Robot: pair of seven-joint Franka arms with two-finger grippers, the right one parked.
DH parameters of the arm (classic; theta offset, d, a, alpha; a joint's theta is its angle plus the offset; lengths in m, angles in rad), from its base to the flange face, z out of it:
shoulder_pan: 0 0.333 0 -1.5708
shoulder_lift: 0 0 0 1.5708
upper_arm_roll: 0 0.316 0.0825 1.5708
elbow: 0 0 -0.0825 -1.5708
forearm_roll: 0 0.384 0 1.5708
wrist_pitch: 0 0 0.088 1.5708
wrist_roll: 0 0.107 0 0
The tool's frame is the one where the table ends.
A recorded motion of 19 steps. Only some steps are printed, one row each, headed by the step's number.
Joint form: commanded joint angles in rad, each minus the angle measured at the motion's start. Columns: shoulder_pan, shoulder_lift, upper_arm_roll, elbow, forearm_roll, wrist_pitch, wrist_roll.
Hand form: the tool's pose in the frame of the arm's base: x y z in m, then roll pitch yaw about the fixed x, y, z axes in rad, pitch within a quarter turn. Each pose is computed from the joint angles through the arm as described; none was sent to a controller.
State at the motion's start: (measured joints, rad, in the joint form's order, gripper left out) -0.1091 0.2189 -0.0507 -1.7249 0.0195 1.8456 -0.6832
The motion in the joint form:
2: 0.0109 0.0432 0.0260 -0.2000 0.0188 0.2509 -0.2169
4: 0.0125 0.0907 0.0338 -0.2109 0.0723 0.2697 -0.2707
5: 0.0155 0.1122 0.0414 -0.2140 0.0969 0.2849 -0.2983
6: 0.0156 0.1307 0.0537 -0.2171 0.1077 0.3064 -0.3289
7: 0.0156 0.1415 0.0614 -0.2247 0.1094 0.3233 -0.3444
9: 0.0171 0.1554 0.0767 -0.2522 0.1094 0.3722 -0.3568
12: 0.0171 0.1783 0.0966 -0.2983 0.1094 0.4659 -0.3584
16: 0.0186 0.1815 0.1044 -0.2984 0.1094 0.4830 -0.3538
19: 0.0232 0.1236 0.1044 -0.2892 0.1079 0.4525 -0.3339
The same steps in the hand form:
2: 0.5964 -0.0712 0.3478 -3.0551 0.0368 0.7586
4: 0.5964 -0.0633 0.3161 -2.9956 0.0217 0.7898
5: 0.5976 -0.0564 0.3030 -2.9754 0.0073 0.8108
6: 0.5992 -0.0492 0.2922 -2.9688 -0.0061 0.8436
7: 0.5986 -0.0449 0.2838 -2.9661 -0.0099 0.8633
9: 0.5953 -0.0356 0.2679 -2.9713 -0.0174 0.8867
12: 0.5893 -0.0252 0.2430 -2.9912 -0.0312 0.8983
16: 0.5911 -0.0202 0.2425 -3.0013 -0.0398 0.9010
19: 0.5951 -0.0173 0.2781 -3.0307 -0.0584 0.8915

